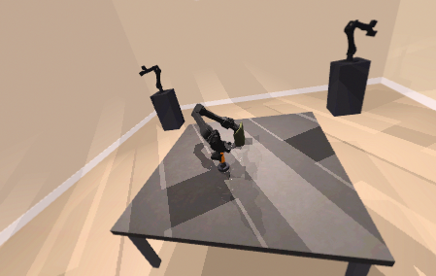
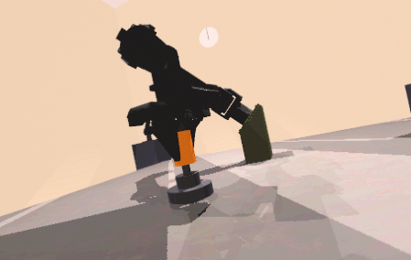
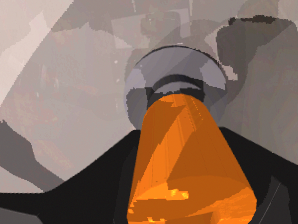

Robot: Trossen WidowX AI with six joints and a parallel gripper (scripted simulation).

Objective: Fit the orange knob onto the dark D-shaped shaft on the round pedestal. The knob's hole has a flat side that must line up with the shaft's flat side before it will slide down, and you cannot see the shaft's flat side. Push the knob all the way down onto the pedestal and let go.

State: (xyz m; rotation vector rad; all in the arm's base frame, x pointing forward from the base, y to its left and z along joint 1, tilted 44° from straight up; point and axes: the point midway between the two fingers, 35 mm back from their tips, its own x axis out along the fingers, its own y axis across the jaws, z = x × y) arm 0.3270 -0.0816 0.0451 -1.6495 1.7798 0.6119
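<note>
The orange knob is 20 mm above my gripper tip. Round my gripper tip: pedestal (40 mm below).
</note>
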